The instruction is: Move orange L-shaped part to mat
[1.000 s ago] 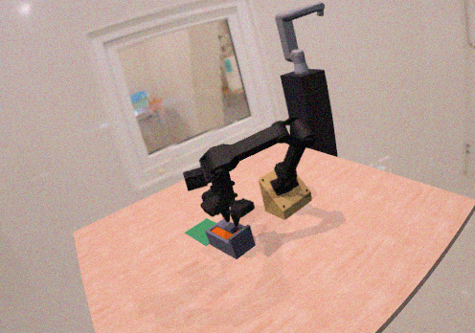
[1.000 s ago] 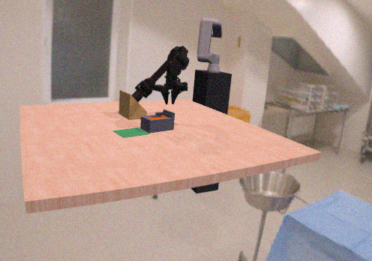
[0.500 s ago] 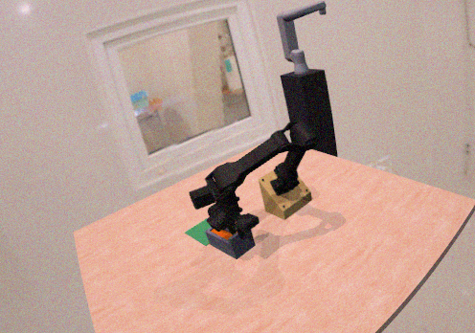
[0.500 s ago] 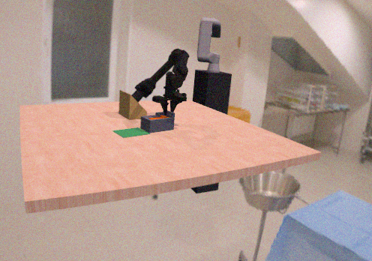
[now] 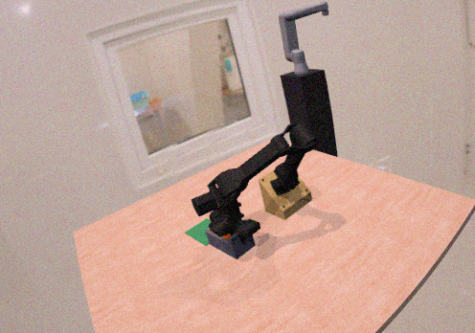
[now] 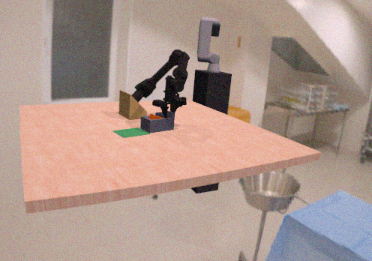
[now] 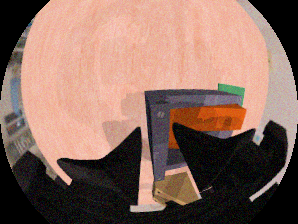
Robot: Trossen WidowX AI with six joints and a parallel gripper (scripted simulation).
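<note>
Right now the orange L-shaped part is 10 mm ahead of my gripper tip and 50 mm to the right of it. Round my gripper tip: green mat: 40 mm ahead, 220 mm to the right, 70 mm below.
</note>
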